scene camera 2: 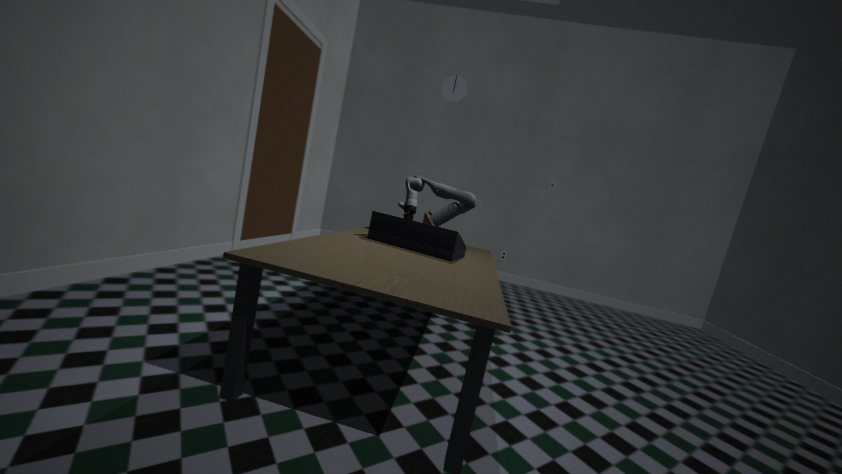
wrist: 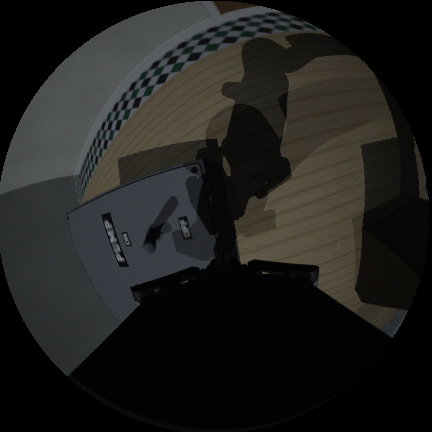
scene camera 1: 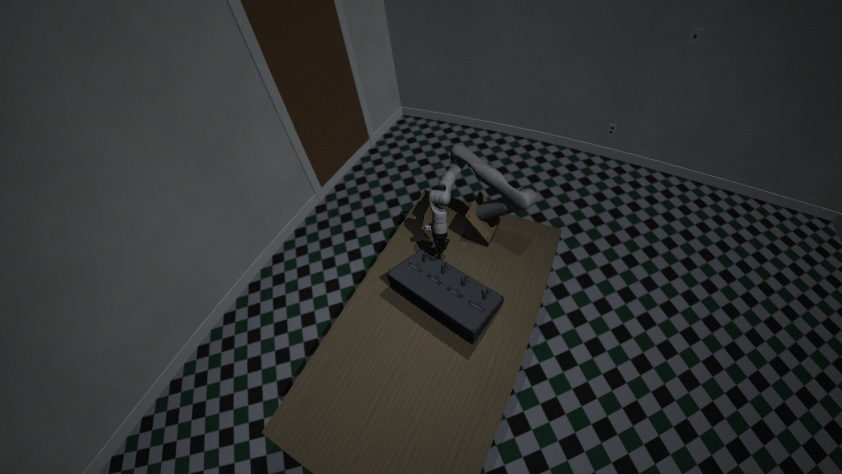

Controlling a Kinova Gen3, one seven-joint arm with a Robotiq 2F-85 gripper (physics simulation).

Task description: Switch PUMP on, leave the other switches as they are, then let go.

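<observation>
A dark grey switch box stands on the table. Its PUMP label is at one end in the wrist view. The PUMP lever shows between the ON mark and the OFF mark; its lean is hard to tell. In scene camera 1 it is the leftmost lever. My gripper is shut and empty, pointing down at the box's robot-side edge, off the OFF side of the lever. Contact with the box cannot be told.
Three more levers stand in a row along the box, including a second lever close to the gripper. The wooden table carries the box. A brown angled mount is at the arm's base. Arm shadows darken part of the panel.
</observation>
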